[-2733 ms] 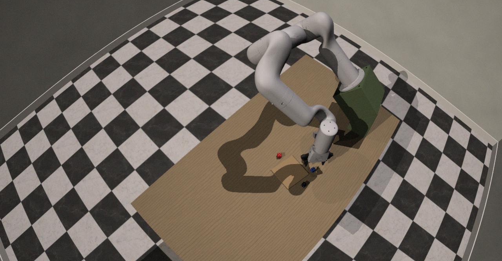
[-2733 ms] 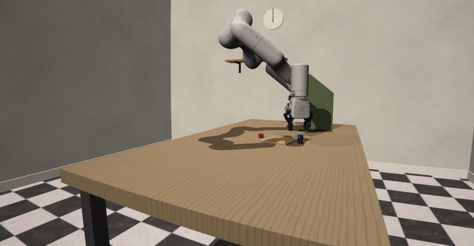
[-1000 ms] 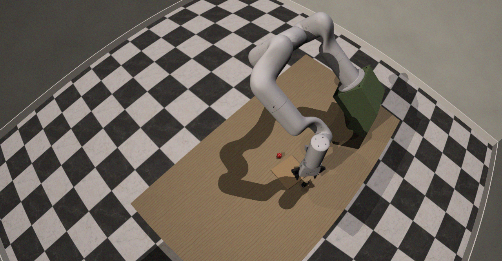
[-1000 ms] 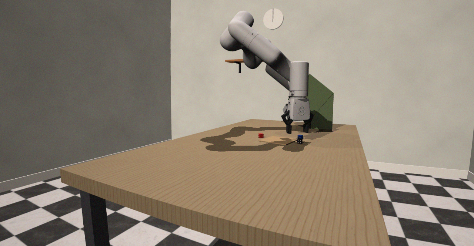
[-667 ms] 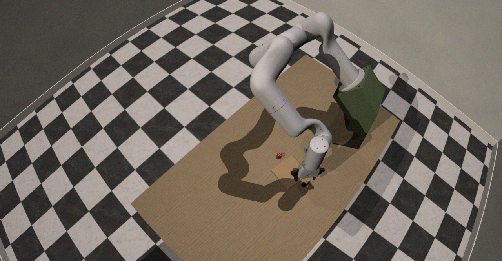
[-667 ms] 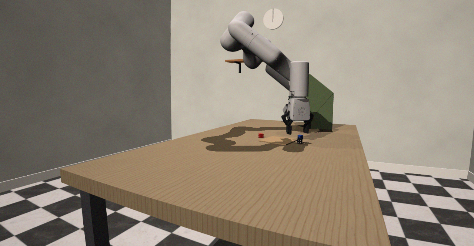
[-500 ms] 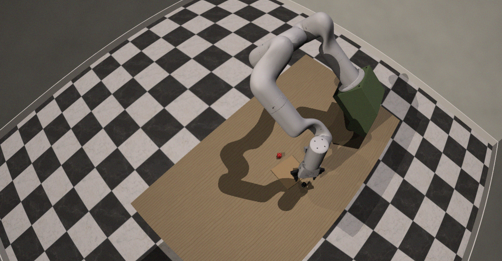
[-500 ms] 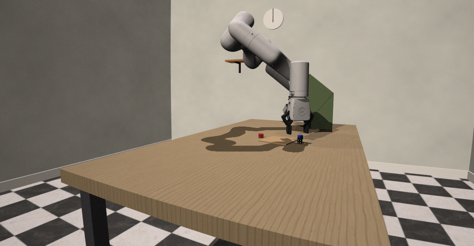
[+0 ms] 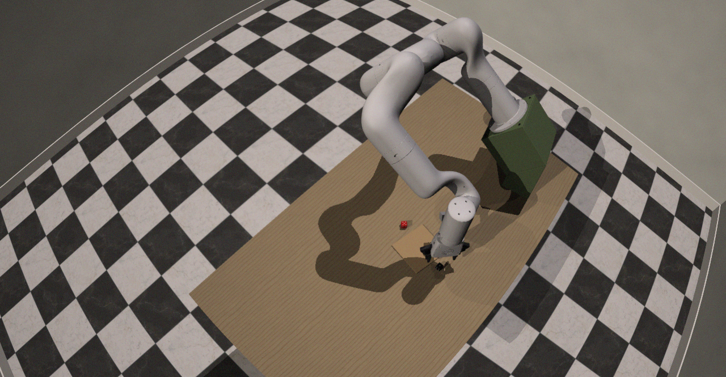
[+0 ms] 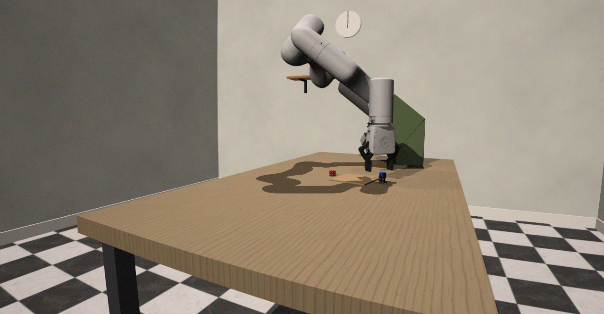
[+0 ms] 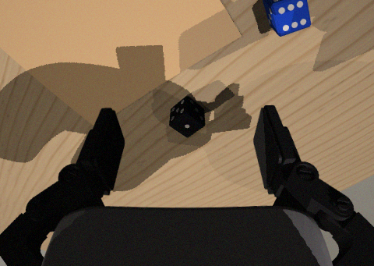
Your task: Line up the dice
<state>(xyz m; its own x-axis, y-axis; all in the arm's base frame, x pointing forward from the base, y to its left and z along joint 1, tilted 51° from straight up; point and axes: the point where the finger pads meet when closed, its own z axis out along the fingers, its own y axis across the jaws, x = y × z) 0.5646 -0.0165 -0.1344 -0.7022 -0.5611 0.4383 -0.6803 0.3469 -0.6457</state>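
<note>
The black die lies 40 mm below my hand, 20 mm ahead of it and 10 mm to the left of it. Round my hand: tan mat (90 mm to the right, 50 mm below); red die (190 mm to the right, 40 mm below, 30 mm behind); blue die (80 mm behind, 40 mm below).
</note>
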